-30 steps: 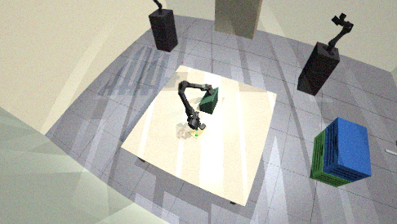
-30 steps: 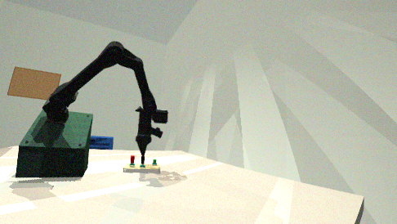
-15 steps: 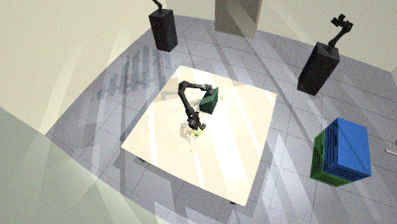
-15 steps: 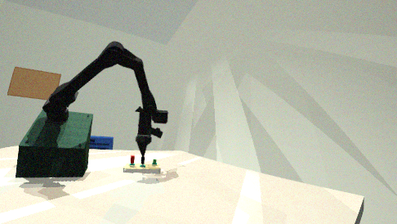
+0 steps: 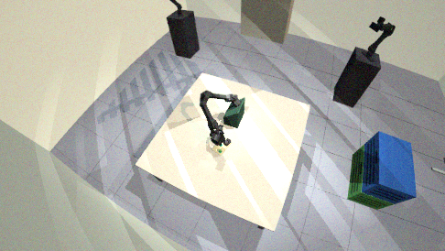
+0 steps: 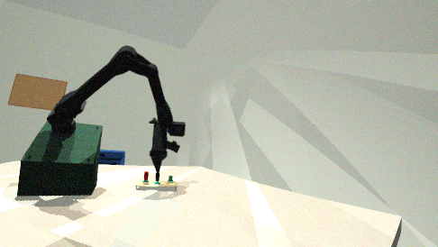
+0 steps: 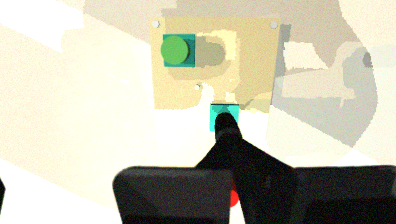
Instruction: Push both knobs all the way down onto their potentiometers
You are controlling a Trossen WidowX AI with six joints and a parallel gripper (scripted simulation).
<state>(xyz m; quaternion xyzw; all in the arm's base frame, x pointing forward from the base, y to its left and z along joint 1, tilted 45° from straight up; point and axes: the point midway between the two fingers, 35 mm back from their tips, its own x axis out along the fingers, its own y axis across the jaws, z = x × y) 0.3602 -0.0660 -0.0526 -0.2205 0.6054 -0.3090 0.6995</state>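
Now: gripper tip 20 mm above the black knob. From my gripper tip the other things lie so: red knob: 40 mm behind, 10 mm to the left, 20 mm below.
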